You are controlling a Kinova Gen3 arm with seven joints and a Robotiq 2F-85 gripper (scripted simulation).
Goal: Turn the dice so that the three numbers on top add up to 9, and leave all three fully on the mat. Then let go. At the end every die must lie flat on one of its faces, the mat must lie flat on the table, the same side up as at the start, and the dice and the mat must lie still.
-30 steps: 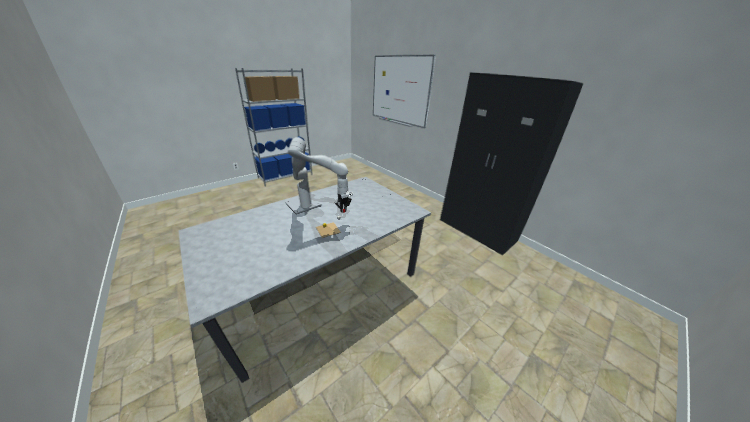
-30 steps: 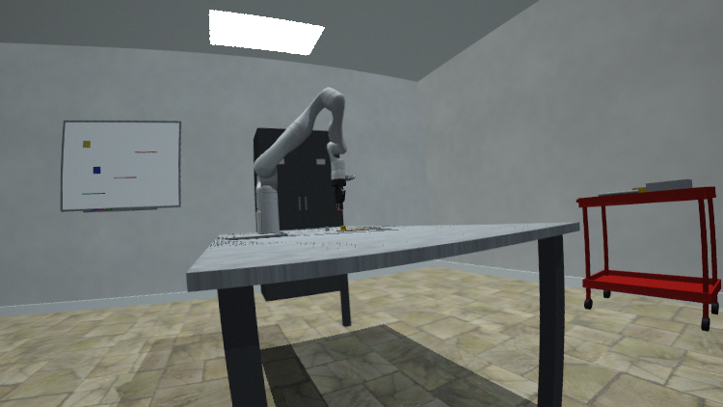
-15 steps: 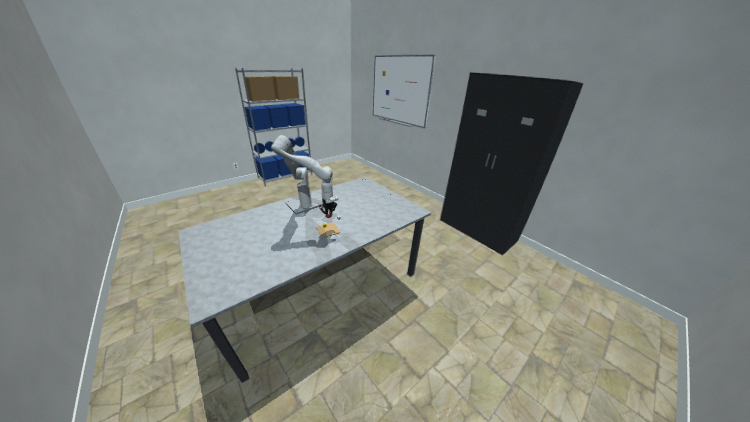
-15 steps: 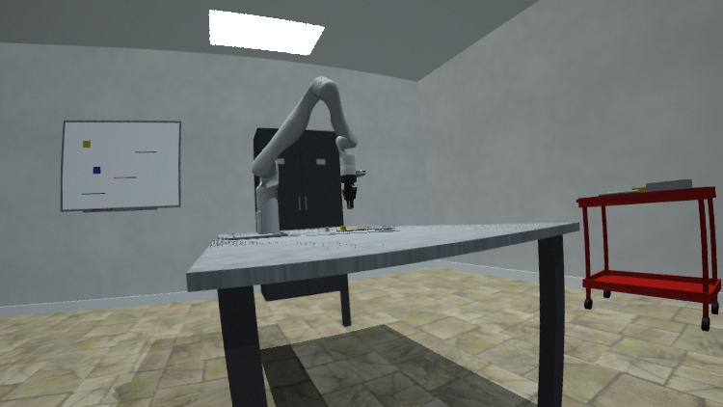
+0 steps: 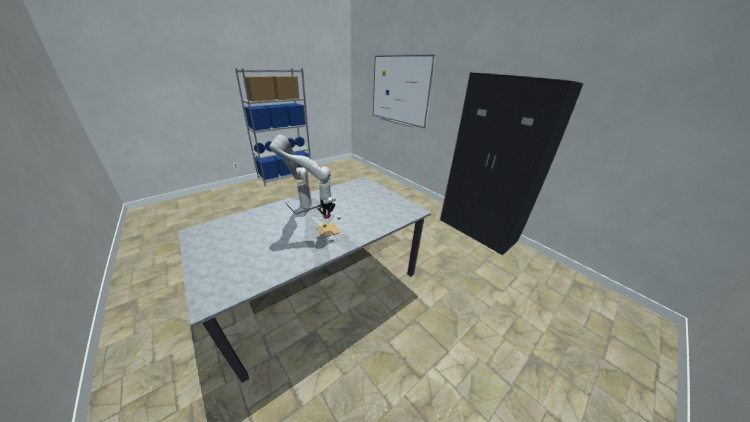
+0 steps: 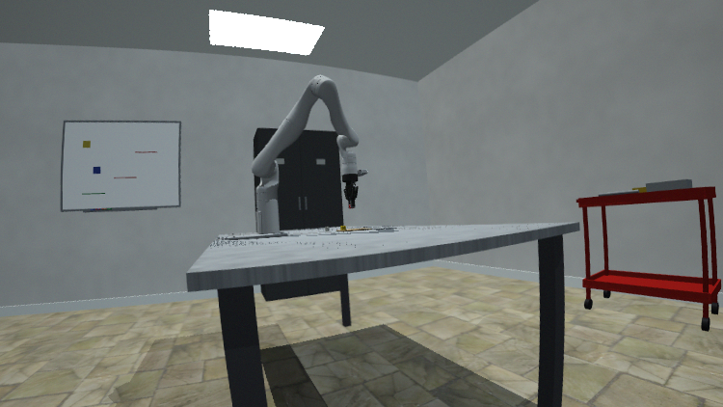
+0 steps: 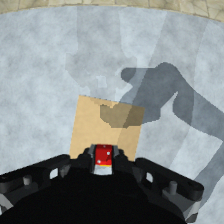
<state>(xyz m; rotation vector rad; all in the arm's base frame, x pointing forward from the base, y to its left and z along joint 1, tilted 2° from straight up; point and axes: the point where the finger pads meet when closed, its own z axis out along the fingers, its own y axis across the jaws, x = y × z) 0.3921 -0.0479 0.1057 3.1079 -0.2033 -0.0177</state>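
Right now my hand is 120 mm above the tan mat. From my hand the other things lie so: red die: 10 mm below; yellow die: 50 mm behind, 10 mm to the left, 110 mm below; white die: 70 mm behind, 150 mm to the left, 110 mm below.
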